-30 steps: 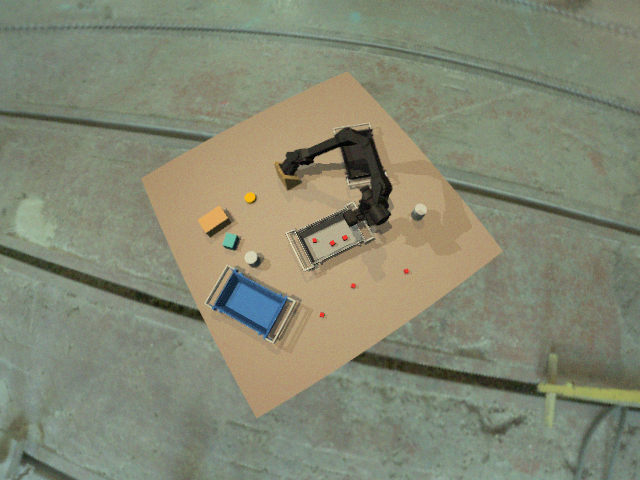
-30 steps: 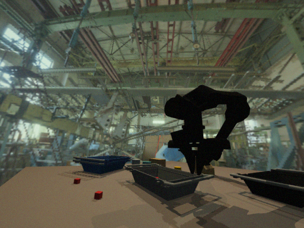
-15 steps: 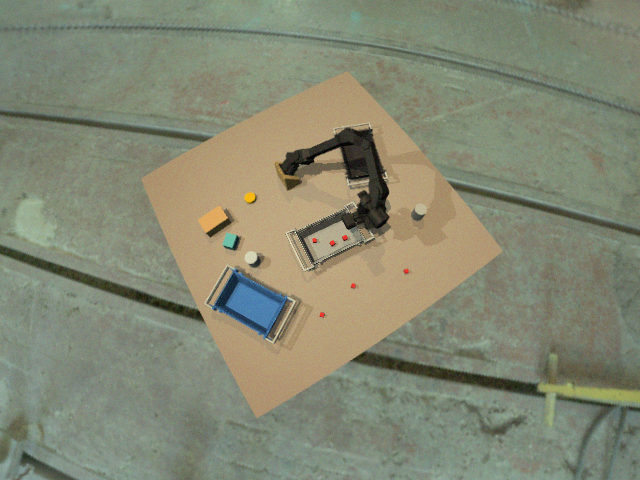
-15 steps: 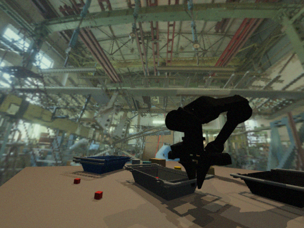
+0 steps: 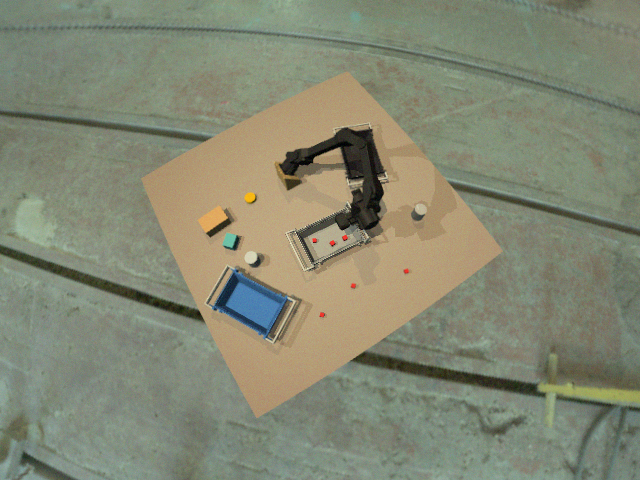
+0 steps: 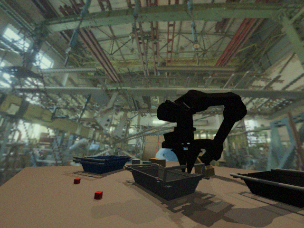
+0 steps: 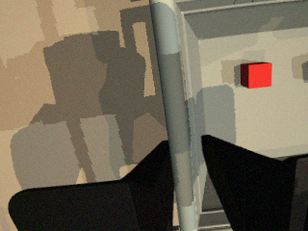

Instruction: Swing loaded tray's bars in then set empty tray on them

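Right now my gripper tip is 30 cm past the black tray, 21 cm to the right of it and 3 cm above it. The rest, counted from my gripper tip: teal cube: 22 cm behind, 52 cm to the right, 5 cm below; then orange box: 34 cm behind, 54 cm to the right, 5 cm below; then yellow disc: 37 cm behind, 35 cm to the right, 7 cm below.
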